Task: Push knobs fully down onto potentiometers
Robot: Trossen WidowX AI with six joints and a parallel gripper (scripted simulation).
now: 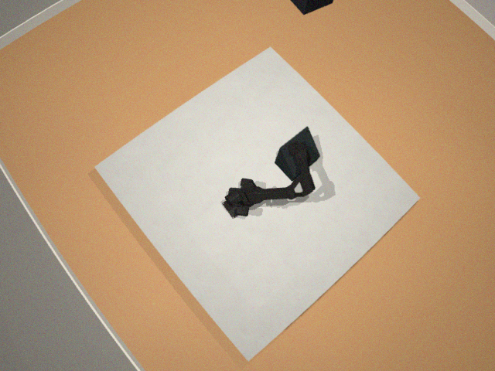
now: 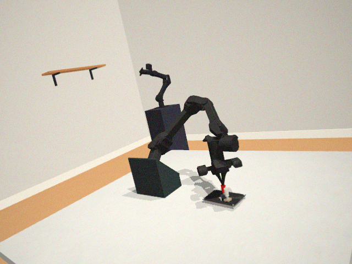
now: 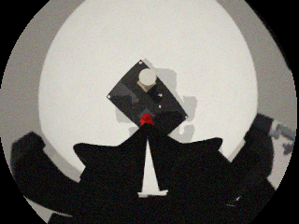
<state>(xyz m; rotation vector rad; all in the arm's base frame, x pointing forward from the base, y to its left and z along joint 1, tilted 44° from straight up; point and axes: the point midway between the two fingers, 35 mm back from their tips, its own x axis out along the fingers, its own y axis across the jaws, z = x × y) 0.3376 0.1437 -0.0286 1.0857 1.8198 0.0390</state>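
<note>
My gripper tip is 1 cm above the red knob. The rest, counted from my gripper tip: white knob 5 cm ahead, 4 cm to the right, 1 cm below.
</note>
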